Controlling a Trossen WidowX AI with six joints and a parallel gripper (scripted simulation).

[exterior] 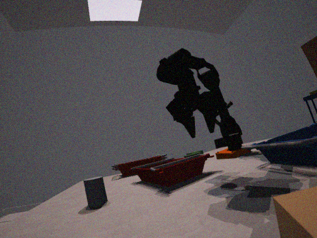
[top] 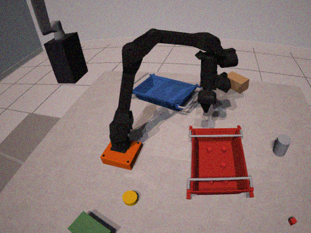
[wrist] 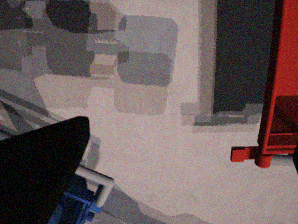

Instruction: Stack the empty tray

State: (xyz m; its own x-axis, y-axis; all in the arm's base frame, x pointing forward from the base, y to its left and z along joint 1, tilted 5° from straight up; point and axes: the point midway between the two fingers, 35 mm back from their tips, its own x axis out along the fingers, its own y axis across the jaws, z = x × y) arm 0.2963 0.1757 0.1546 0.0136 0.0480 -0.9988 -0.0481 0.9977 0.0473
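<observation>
Right now the blue tray is 230 mm behind my gripper tip, 200 mm to the left of it and 80 mm below it. From my gripper tip the other things lie so: tan box 370 mm to the left, 130 mm ahead, 90 mm below; then yellow disc 380 mm to the right, 190 mm behind, 120 mm below; then grey cylinder 320 mm ahead, 90 mm below, 80 mm to the right.
</observation>
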